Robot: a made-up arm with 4 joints. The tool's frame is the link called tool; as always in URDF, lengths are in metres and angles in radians. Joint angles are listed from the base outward.
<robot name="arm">
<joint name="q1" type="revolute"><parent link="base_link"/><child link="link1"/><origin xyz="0 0 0.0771" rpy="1.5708 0 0"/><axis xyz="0 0 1"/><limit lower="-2.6" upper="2.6"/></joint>
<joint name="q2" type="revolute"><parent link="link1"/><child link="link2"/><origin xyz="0.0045 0.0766 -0.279" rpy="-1.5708 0 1.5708"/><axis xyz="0 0 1"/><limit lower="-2.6" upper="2.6"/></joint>
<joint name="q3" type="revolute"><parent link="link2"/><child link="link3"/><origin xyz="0.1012 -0.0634 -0.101" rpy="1.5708 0 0"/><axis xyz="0 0 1"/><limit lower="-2.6" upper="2.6"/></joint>
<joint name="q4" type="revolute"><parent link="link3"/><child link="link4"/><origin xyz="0.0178 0.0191 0.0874" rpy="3.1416 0 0"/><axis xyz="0 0 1"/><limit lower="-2.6" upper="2.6"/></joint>
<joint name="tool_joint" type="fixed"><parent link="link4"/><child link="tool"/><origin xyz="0.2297 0.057 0.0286" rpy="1.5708 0 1.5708"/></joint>
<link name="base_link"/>
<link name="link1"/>
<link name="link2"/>
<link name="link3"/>
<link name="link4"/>
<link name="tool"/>
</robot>
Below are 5 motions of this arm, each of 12 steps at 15 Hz.
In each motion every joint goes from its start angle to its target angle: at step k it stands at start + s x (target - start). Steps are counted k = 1, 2, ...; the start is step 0. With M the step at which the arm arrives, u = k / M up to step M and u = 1 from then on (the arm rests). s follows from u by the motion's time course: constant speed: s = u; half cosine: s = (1 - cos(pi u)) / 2; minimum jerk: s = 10 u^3 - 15 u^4 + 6 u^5.
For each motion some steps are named. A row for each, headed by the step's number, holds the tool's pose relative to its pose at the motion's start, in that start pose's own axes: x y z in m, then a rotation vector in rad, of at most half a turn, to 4 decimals.
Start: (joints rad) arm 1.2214 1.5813 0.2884 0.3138
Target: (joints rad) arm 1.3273 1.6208 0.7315 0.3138
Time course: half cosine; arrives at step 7
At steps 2, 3, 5, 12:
2: -0.0241 0.0001 0.0027 -0.0078 -0.0831 -0.0198
3: -0.0497 0.0012 0.0037 -0.0178 -0.1715 -0.0402
5: -0.1030 0.0066 -0.0004 -0.0451 -0.3571 -0.0804
12: -0.1260 0.0103 -0.0049 -0.0598 -0.4394 -0.0969

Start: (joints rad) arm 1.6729 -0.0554 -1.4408 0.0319
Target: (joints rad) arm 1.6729 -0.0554 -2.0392 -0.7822
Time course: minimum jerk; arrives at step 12
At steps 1, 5, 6, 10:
1: -0.0002 0.0000 0.0001 0.0000 -0.0011 0.0000
5: -0.0134 0.0000 0.0073 0.0000 -0.0748 0.0000
6: -0.0191 0.0000 0.0098 0.0000 -0.1079 0.0000
10: -0.0361 0.0000 0.0148 0.0000 -0.2080 0.0000

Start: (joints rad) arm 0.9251 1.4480 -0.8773 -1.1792
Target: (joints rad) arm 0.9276 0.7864 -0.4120 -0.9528
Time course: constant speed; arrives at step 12
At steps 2, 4, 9, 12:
2: -0.0159 -0.0392 -0.0122 0.1045 -0.0399 -0.0353
4: -0.0331 -0.0762 -0.0289 0.2076 -0.0795 -0.0747
9: -0.0815 -0.1549 -0.0882 0.4586 -0.1762 -0.1912
12: -0.1133 -0.1902 -0.1337 0.6042 -0.2312 -0.2733

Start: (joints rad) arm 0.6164 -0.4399 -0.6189 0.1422
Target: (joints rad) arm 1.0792 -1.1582 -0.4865 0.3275
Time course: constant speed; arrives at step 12
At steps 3, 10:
3: -0.0194 -0.0287 -0.0165 0.0884 -0.0868 0.1667
10: -0.0234 -0.0708 -0.0558 0.2326 -0.2467 0.6033

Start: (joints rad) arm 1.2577 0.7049 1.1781 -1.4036
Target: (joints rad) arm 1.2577 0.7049 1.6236 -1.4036
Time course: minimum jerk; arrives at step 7
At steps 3, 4, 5, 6, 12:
3: -0.0420 0.0000 0.0083 0.0000 -0.1639 0.0000
4: -0.0727 0.0000 0.0099 0.0000 -0.2816 0.0000
5: -0.0986 0.0000 0.0085 0.0000 -0.3810 0.0000
6: -0.1127 0.0000 0.0066 0.0000 -0.4351 0.0000
12: -0.1153 0.0000 0.0062 0.0000 -0.4455 0.0000

